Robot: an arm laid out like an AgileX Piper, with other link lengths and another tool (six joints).
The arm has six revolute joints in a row. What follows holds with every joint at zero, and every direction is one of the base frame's. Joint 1 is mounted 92.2 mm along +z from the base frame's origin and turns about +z. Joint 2 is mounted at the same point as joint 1 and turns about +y. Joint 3 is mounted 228.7 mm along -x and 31.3 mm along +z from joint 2 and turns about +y. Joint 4 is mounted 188.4 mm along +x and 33.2 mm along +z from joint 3 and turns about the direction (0.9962, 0, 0.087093). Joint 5 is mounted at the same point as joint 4 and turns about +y. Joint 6 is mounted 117.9 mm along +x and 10.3 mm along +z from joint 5 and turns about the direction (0.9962, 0, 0.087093). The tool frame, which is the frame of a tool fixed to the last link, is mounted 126.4 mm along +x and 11 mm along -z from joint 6; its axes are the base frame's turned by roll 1.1, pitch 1.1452 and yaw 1.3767 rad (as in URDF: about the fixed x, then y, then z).
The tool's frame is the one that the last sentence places.
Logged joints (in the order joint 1, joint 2, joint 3, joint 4, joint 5, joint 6), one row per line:
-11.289, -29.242, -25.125, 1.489, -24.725, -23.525
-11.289, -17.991, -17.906, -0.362, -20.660, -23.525
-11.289, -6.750, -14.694, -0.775, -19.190, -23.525
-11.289, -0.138, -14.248, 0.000, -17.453, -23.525
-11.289, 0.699, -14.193, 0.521, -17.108, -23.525
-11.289, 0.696, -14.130, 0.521, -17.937, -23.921
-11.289, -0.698, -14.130, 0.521, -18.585, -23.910
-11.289, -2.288, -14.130, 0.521, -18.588, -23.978
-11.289, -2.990, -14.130, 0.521, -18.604, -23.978
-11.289, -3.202, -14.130, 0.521, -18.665, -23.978
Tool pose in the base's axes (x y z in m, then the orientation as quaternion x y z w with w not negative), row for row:
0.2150, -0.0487, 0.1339, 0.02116, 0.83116, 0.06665, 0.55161
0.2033, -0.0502, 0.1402, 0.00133, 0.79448, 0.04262, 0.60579
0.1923, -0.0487, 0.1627, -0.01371, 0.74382, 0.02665, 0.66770
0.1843, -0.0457, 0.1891, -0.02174, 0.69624, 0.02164, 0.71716
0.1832, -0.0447, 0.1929, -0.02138, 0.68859, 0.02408, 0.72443
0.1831, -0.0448, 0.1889, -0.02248, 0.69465, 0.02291, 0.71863
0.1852, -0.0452, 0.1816, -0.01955, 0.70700, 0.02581, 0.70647
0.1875, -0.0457, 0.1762, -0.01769, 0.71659, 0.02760, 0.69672
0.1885, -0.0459, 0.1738, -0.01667, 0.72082, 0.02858, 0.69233
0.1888, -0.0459, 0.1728, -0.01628, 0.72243, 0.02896, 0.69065
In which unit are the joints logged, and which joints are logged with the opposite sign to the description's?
The joints are logged in degrees. Opposite sign: joint 2, joint 5.
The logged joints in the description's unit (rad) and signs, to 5 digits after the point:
-0.19703, 0.51037, -0.43851, 0.02599, 0.43153, -0.41059
-0.19703, 0.31400, -0.31252, -0.00632, 0.36059, -0.41059
-0.19703, 0.11781, -0.25646, -0.01353, 0.33493, -0.41059
-0.19703, 0.00241, -0.24867, 0.00000, 0.30461, -0.41059
-0.19703, -0.01220, -0.24771, 0.00909, 0.29859, -0.41059
-0.19703, -0.01215, -0.24662, 0.00909, 0.31306, -0.41750
-0.19703, 0.01218, -0.24662, 0.00909, 0.32437, -0.41731
-0.19703, 0.03993, -0.24662, 0.00909, 0.32442, -0.41850
-0.19703, 0.05219, -0.24662, 0.00909, 0.32470, -0.41850
-0.19703, 0.05589, -0.24662, 0.00909, 0.32577, -0.41850

